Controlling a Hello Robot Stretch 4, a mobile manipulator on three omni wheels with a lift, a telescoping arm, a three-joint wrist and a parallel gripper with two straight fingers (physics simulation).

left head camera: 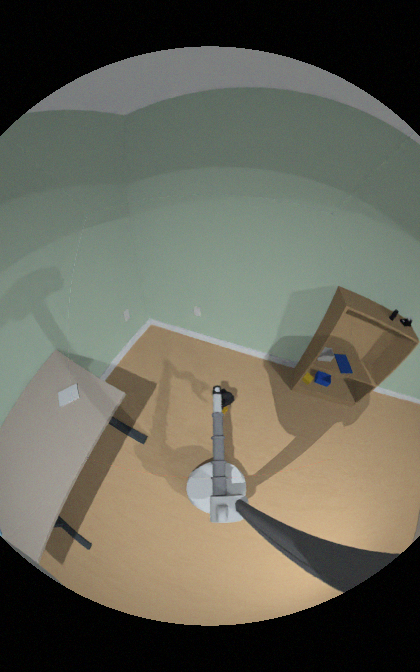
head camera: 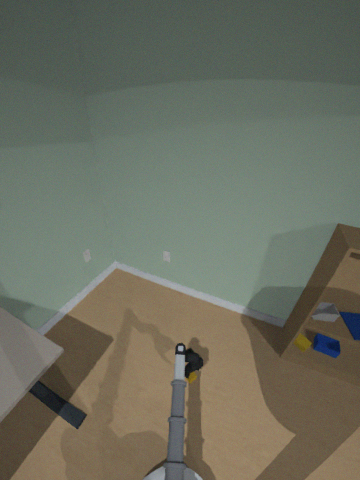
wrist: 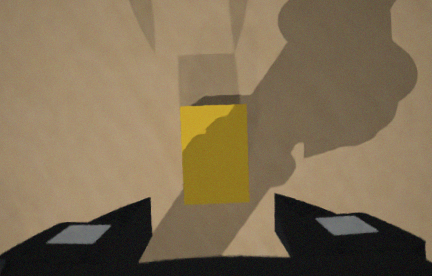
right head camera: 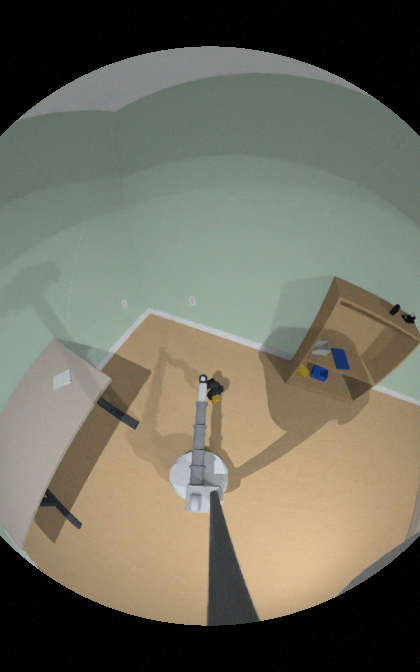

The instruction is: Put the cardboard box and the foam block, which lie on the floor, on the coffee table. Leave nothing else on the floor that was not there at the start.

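Frame: origin at the robot's base, x ahead, y left, z up, level; centimetres.
Seen in the pictures: gripper, fingertip midpoint: (head camera: 192,373) (wrist: 213,214).
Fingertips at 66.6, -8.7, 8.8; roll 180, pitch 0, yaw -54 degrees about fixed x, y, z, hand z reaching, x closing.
Observation:
Pixels of each thing's top centre, then the offset from my fingertips to it, as dx, dy, dz. "spot": a spot on its surface instead. Level surfaces: height alone.
- yellow foam block at its top centre: (wrist: 215,155) (head camera: 189,373) +2.7, +1.5, -7.0
- coffee table at its surface level: dz +60.5
- yellow block at its top centre: (head camera: 300,339) +25.2, -84.2, +3.0
- blue bin at its top centre: (head camera: 328,342) +20.5, -103.4, +6.0
- grey piece at a spot on its surface: (head camera: 326,312) spot: +26.5, -90.7, +34.7
The yellow foam block (wrist: 215,160) (head camera: 192,377) (left head camera: 225,409) (right head camera: 215,399) lies on the floor, its long side running up and down in the wrist view. My gripper (wrist: 213,214) (head camera: 193,361) (left head camera: 226,398) (right head camera: 214,388) is open and empty above the floor. In the wrist view the block shows ahead of the gap between the fingers, roughly centred and not touched by them. The coffee table (head camera: 20,360) (left head camera: 55,450) (right head camera: 50,430) stands at the left. A pale flat piece (left head camera: 68,395) (right head camera: 62,379) lies on it. I cannot make out a cardboard box on the floor.
A brown bookcase (head camera: 314,287) (left head camera: 320,340) (right head camera: 316,330) stands at the wall on the right. It holds a yellow block (head camera: 302,342), a blue bin (head camera: 327,345), a grey piece (head camera: 326,312) and a blue panel (right head camera: 340,358). A dark table leg (head camera: 60,404) reaches towards the arm.

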